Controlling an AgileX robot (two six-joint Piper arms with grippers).
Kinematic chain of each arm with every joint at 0, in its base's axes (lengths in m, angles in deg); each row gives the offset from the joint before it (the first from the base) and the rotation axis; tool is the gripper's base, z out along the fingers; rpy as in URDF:
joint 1: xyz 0 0 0.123 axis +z
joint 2: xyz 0 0 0 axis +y
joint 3: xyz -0.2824 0 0.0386 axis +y
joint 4: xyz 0.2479 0 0.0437 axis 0.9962 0 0.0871
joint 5: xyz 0 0 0 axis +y
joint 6: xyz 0.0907 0 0.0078 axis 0.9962 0 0.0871
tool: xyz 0 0 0 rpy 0 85 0
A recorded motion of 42 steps. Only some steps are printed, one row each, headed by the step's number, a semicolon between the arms.
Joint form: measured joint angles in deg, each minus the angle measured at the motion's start. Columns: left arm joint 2, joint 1, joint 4, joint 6, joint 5, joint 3; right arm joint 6, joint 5, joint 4, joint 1, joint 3, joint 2.
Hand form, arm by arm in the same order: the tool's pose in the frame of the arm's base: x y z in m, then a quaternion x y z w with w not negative. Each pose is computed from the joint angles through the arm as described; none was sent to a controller.
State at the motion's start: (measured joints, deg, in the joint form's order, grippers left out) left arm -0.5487 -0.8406 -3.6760 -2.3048 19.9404 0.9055; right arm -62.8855 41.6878 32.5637 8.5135 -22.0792 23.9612
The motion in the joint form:
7: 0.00 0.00 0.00 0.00 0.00 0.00; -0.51 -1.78 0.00 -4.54 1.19 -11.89
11: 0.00 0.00 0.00 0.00 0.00 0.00; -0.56 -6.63 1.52 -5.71 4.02 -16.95
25: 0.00 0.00 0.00 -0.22 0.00 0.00; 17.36 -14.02 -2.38 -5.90 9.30 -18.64
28: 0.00 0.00 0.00 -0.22 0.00 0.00; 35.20 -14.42 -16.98 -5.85 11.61 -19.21
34: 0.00 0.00 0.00 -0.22 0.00 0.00; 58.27 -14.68 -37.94 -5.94 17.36 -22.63
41: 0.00 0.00 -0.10 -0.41 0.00 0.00; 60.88 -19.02 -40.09 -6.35 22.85 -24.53
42: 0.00 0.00 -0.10 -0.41 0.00 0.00; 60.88 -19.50 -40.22 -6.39 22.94 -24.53
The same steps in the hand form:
7: 0.0531 -0.0028 0.1770 -0.02748 0.79423 -0.04362 0.60542; 0.0474 0.0349 0.2698 -0.37908 0.72610 -0.02037 0.57329
11: 0.0531 -0.0028 0.1770 -0.02748 0.79423 -0.04362 0.60542; 0.0414 0.0314 0.2650 -0.34366 0.70523 -0.04169 0.61871
25: 0.0531 -0.0028 0.1770 -0.02901 0.79418 -0.04478 0.60534; 0.0481 0.0235 0.2447 -0.21261 0.74514 0.00526 0.63209
28: 0.0531 -0.0028 0.1770 -0.02901 0.79418 -0.04478 0.60534; 0.0504 0.0136 0.2285 -0.15049 0.78199 -0.00938 0.60478
34: 0.0531 -0.0028 0.1770 -0.02901 0.79418 -0.04478 0.60534; 0.0498 -0.0017 0.1974 -0.07234 0.80835 -0.05205 0.58192
41: 0.0531 -0.0028 0.1770 -0.03080 0.79410 -0.04652 0.60522; 0.0520 -0.0026 0.1739 -0.06339 0.80483 -0.05529 0.58751
42: 0.0531 -0.0028 0.1770 -0.03080 0.79410 -0.04652 0.60522; 0.0523 -0.0027 0.1741 -0.06390 0.80276 -0.05628 0.59019

